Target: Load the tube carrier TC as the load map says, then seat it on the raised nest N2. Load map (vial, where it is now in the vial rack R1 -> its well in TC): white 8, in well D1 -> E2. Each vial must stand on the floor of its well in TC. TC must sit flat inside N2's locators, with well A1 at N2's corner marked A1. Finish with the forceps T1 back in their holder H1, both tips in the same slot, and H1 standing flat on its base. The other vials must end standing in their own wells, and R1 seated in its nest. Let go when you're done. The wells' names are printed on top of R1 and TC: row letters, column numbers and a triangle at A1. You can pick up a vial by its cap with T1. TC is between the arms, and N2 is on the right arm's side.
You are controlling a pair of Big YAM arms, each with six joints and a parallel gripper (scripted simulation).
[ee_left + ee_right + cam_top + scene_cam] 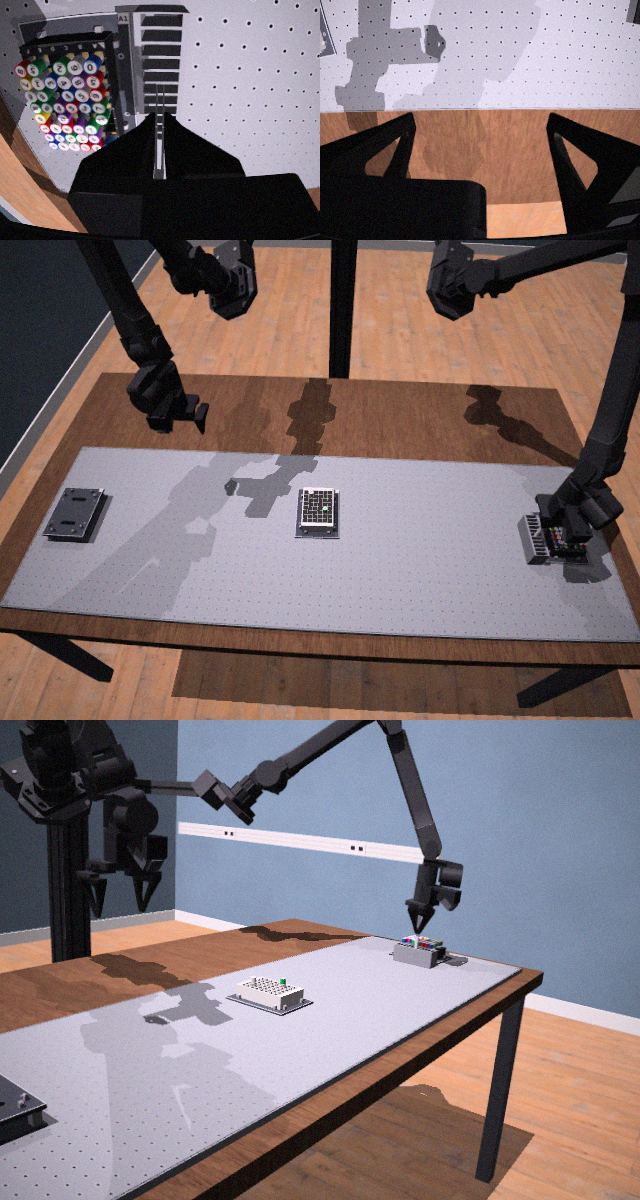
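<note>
The tube carrier TC lies 340 mm to the left of my right hand, 220 mm below it and 100 mm ahead of it. Round my right hand: forceps holder H1 (920 mm to the left, 220 mm below, 200 mm ahead).
</note>
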